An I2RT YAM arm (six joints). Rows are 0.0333 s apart.
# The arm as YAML. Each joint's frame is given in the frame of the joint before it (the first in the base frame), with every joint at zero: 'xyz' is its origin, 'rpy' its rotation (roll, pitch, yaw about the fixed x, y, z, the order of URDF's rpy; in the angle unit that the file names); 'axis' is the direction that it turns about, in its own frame. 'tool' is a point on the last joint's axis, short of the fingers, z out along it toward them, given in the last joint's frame.
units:
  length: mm
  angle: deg
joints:
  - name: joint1
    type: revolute
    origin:
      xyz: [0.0, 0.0, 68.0]
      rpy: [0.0, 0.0, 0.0]
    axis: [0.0, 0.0, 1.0]
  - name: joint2
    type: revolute
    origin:
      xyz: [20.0, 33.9, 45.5]
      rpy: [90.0, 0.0, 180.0]
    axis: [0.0, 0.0, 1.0]
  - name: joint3
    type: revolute
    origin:
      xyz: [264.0, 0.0, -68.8]
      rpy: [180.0, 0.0, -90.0]
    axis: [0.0, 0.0, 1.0]
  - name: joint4
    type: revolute
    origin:
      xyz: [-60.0, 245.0, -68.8]
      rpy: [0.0, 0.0, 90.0]
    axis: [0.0, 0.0, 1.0]
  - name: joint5
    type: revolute
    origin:
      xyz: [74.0, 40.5, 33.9]
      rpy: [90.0, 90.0, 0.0]
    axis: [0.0, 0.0, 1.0]
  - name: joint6
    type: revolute
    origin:
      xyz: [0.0, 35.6, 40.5]
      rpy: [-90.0, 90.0, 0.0]
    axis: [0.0, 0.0, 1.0]
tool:
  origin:
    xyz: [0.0, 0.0, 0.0]
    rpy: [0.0, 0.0, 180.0]
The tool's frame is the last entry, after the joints.
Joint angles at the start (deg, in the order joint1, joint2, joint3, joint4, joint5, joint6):
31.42 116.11 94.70 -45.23 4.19 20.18
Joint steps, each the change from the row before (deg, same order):
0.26 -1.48 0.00 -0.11 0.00 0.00
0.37 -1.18 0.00 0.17 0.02 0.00
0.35 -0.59 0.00 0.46 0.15 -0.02
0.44 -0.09 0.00 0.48 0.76 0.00
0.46 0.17 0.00 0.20 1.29 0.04
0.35 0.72 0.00 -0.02 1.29 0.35
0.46 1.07 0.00 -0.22 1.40 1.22
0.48 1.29 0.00 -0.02 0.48 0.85
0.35 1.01 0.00 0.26 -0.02 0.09
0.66 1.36 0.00 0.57 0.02 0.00
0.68 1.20 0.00 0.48 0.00 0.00
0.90 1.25 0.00 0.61 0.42 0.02
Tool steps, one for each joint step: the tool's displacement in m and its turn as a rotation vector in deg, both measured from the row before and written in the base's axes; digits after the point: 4 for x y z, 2 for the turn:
-0.0036 0.0001 0.0105 0.72 -1.17 0.26
-0.0032 0.0012 0.0085 0.70 -1.16 0.36
-0.0017 0.0019 0.0046 0.44 -0.96 0.30
-0.0010 0.0027 0.0011 -0.26 -0.84 0.09
-0.0008 0.0026 -0.0010 -0.92 -0.64 -0.18
0.0003 0.0023 -0.0050 -1.21 0.04 -0.55
0.0001 0.0031 -0.0077 -1.22 0.52 -1.24
0.0002 0.0041 -0.0092 -0.73 0.92 -0.48
0.0004 0.0035 -0.0071 -0.37 0.63 0.28
-0.0002 0.0060 -0.0094 -0.47 0.63 0.65
-0.0009 0.0058 -0.0084 -0.42 0.58 0.68
-0.0017 0.0070 -0.0087 -0.69 0.28 0.73

